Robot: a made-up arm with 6 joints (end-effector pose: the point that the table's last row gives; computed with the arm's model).
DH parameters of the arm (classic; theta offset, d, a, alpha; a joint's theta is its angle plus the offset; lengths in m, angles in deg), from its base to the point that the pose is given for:
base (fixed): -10.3 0 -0.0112 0
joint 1: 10.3 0.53 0.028 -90
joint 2: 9.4 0 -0.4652 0
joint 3: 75.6 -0.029 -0.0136 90
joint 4: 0 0.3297 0.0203 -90
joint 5: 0 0.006 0.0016 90
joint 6: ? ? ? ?
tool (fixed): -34.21 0.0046 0 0
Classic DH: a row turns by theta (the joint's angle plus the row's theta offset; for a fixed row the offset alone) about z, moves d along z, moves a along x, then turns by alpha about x.
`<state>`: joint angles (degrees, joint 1 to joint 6).
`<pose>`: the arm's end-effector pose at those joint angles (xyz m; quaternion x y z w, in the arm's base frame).
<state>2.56 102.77 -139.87 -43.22 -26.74 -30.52</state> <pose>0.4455 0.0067 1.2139 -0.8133 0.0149 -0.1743 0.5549</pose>
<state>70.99 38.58 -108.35 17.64 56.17 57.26</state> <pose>-0.0370 -0.1494 1.2038 0.1500 -0.0536 0.9441 0.2886</pose>
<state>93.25 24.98 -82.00 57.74 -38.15 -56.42</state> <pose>0.0361 -0.2170 1.1192 0.0366 -0.4527 0.6010 0.6577</pose>
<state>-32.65 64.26 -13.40 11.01 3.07 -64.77</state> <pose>0.1182 -0.0936 0.7167 -0.3039 0.7206 0.3748 0.4979</pose>
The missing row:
joint 6: 43.36 0.0387 -0.018 -81.36
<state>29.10 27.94 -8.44 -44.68 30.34 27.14</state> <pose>0.0296 -0.0426 0.7171 -0.4055 0.5219 0.4834 0.5741</pose>
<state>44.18 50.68 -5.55 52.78 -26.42 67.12</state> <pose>0.0658 0.0324 0.6969 0.5514 0.0672 0.4737 0.6834</pose>
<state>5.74 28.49 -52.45 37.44 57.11 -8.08</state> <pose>-0.0203 -0.0012 0.9725 -0.1405 0.2567 0.7107 0.6398</pose>
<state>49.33 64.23 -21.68 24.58 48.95 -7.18</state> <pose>0.1126 0.1254 0.7343 -0.1207 0.6486 0.7322 0.1691</pose>
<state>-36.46 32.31 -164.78 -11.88 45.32 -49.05</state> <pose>-0.4872 0.3232 1.1074 -0.5862 0.0789 -0.5452 0.5940</pose>
